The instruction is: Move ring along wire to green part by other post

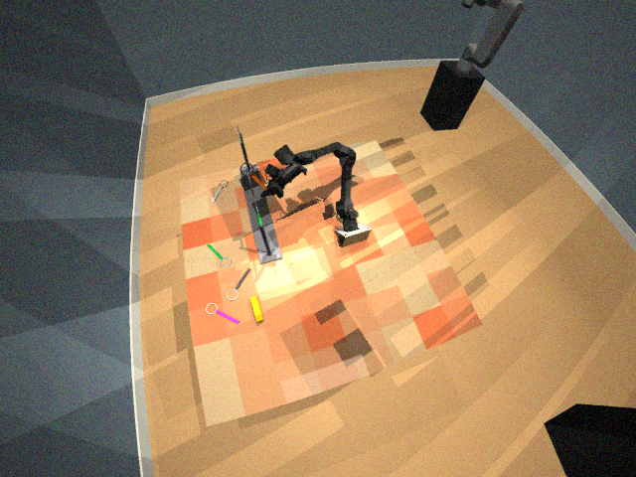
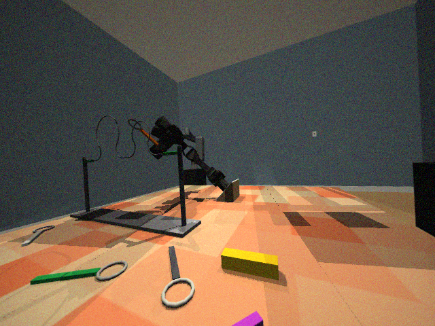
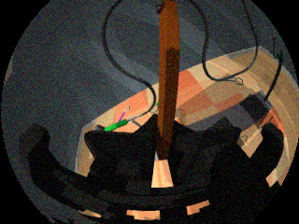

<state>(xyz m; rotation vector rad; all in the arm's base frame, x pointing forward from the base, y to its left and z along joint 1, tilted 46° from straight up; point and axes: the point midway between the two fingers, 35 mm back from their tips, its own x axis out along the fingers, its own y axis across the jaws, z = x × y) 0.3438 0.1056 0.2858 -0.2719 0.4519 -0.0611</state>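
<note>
Now: the ring with orange handle 1 cm ahead of my gripper tip, 5 cm to the right of it and 8 cm above it. From my gripper tip the other things lie so: yellow block (12 cm ahead, 40 cm to the left, 27 cm below).
</note>
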